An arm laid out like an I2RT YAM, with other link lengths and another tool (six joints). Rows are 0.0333 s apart.
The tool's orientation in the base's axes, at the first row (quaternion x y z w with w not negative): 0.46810 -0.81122 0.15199 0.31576
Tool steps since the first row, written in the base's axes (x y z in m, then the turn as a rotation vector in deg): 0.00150 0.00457 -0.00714 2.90 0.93 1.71; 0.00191 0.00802 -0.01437 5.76 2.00 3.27; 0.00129 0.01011 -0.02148 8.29 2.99 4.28; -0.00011 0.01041 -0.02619 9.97 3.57 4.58; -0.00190 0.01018 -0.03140 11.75 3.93 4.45; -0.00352 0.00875 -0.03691 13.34 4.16 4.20; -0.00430 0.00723 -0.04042 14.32 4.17 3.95; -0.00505 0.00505 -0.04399 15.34 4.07 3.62
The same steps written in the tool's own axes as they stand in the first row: -0.00825 0.00072 0.00235 -0.55 -1.92 -2.87; -0.01542 0.00180 0.00579 -1.27 -3.74 -5.68; -0.02124 0.00306 0.01025 -2.19 -5.34 -7.92; -0.02401 0.00418 0.01415 -2.98 -6.46 -9.08; -0.02662 0.00533 0.01887 -3.95 -7.81 -9.84; -0.02869 0.00571 0.02440 -4.84 -9.06 -10.36; -0.02970 0.00542 0.02816 -5.37 -9.91 -10.54; -0.03032 0.00477 0.03232 -5.89 -10.85 -10.61
